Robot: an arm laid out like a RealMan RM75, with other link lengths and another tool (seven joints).
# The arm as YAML. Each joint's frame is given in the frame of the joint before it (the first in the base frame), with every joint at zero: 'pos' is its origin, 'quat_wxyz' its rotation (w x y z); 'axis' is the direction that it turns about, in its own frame. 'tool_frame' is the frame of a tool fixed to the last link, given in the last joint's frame.
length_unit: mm
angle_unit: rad
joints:
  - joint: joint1
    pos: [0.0, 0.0, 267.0]
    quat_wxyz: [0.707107, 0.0, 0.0, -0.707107]
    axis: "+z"
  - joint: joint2
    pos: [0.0, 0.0, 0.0]
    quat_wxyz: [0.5, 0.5, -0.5, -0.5]
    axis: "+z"
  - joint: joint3
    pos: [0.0, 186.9, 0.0]
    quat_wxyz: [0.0, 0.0, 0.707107, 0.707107]
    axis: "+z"
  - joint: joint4
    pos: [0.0, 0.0, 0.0]
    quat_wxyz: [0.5, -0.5, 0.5, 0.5]
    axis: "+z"
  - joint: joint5
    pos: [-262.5, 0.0, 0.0]
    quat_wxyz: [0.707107, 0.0, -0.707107, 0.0]
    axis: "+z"
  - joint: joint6
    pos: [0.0, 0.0, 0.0]
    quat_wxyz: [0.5, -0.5, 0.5, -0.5]
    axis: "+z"
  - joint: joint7
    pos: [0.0, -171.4, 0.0]
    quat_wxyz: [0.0, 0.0, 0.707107, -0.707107]
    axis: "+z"
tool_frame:
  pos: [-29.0, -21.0, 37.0]
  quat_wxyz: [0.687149, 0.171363, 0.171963, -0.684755]
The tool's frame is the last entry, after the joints.
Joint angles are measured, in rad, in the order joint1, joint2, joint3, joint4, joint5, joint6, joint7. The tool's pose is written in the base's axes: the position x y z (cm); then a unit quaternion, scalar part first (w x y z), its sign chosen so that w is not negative. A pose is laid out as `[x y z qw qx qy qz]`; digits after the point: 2 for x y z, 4 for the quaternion.
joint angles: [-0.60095 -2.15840 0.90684 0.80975 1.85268 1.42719 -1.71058]
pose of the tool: [-9.48 39.38 0.24 0.1386 -0.7785 0.5189 -0.3247]
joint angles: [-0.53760 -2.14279 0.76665 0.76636 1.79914 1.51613 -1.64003]
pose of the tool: [-12.76 38.51 3.63 0.2054 -0.7670 0.4986 -0.3477]
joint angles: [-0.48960 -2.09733 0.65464 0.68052 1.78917 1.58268 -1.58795]
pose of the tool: [-16.68 37.24 5.86 0.2485 -0.7686 0.4718 -0.3534]
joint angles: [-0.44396 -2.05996 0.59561 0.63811 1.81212 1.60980 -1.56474]
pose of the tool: [-19.83 36.08 7.08 0.2662 -0.7806 0.4514 -0.3406]
